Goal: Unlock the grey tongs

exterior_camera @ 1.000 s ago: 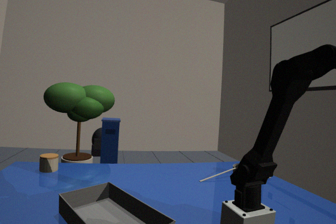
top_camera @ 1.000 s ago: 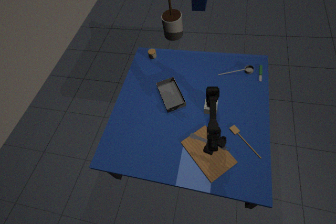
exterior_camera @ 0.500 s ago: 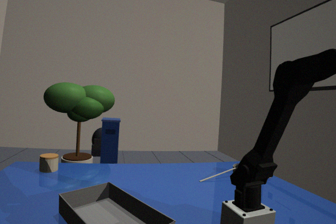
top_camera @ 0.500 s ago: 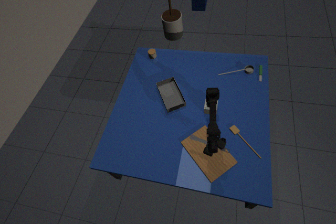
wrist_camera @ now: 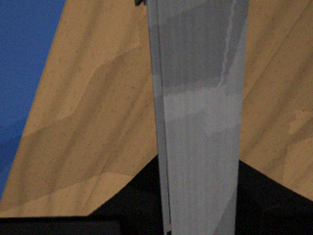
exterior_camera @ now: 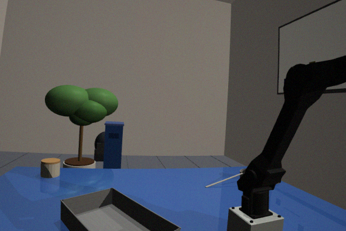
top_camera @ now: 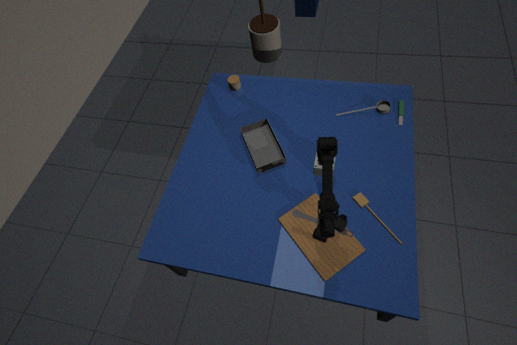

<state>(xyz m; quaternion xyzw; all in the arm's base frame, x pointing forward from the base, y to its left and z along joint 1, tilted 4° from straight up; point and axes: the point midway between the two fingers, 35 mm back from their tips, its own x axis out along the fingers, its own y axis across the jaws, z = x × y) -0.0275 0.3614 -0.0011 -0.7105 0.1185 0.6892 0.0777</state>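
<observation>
Right now my gripper tip is 2 cm short of the wooden board, 1 cm to the right of it and 6 cm above it. The rest, counted from my gripper tip: cork-topped cup (66 cm ahead, 93 cm to the right, 3 cm below); grey roasting tin (38 cm ahead, 46 cm to the right, 4 cm below).
</observation>
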